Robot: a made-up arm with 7 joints.
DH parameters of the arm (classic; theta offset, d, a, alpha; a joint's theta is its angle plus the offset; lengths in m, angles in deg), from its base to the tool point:
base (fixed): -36.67 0 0.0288 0
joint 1: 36.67 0.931 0.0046 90
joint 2: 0 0.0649 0.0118 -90
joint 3: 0 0.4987 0.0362 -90
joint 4: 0 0.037 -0.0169 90
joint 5: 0 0.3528 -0.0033 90
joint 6: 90 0.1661 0.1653 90
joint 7: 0 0.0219 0.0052 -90
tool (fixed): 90 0.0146 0 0
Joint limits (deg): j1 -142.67..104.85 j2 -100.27..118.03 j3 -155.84..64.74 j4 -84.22..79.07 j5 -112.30..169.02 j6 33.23..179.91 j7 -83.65..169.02
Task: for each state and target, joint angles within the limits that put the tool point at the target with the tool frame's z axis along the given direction. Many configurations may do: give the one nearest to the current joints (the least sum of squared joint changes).
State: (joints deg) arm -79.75 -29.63 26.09 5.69 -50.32 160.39 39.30
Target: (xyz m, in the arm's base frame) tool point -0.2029 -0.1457 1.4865 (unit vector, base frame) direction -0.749 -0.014 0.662
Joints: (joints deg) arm -88.82 -29.41 31.86 -39.16 -45.25 165.93 63.97
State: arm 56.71 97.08 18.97 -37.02 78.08 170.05 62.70
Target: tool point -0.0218 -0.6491 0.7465 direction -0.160 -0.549 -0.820
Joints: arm 64.67 95.99 10.85 -77.34 49.73 158.87 71.34
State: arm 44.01 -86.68 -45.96 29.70 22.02 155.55 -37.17
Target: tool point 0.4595 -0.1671 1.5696 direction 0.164 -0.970 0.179
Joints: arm 6.11 -42.25 -45.41 2.03 29.24 135.12 16.02
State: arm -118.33 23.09 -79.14 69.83 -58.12 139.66 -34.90
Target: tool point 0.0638 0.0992 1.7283 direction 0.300 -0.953 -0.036
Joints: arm -142.67 15.86 -94.14 37.44 -73.93 148.00 -53.87
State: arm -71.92 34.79 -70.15 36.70 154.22 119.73 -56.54
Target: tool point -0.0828 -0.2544 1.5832 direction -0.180 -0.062 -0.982
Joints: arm -69.96 7.34 -41.11 21.06 134.19 154.65 -83.65
